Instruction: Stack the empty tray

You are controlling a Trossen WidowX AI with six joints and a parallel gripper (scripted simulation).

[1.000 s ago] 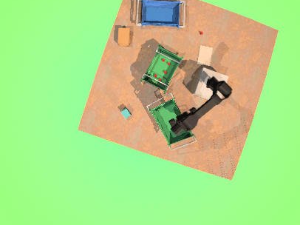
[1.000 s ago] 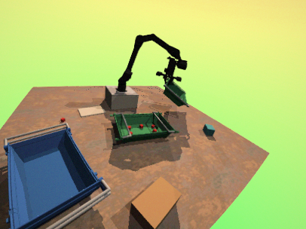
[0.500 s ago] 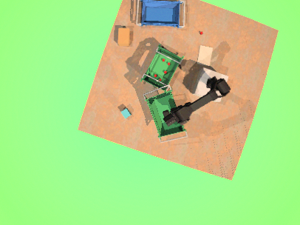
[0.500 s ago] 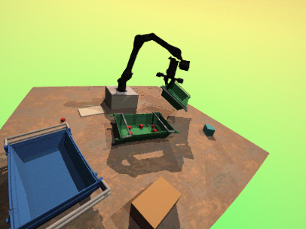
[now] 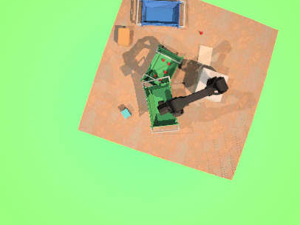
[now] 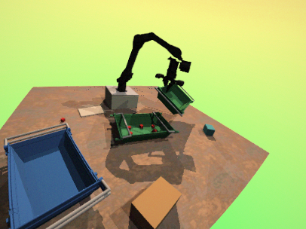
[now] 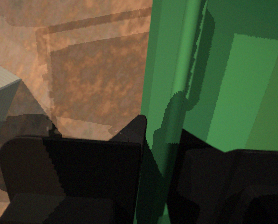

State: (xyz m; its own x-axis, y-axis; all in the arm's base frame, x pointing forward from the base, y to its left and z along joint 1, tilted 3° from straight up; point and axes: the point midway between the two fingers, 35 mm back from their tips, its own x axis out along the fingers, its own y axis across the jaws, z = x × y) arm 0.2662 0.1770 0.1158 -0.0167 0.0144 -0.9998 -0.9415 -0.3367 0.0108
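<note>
My gripper tip is now 8 cm short of the green tray, 3 cm to the right of it and 1 cm above it. The rest, counted from my gripper tip: beige flat plate: 22 cm behind, 41 cm to the right, 17 cm below; then teal cube: 31 cm ahead, 13 cm to the left, 15 cm below; then red block: 17 cm behind, 58 cm to the right, 17 cm below.
</note>
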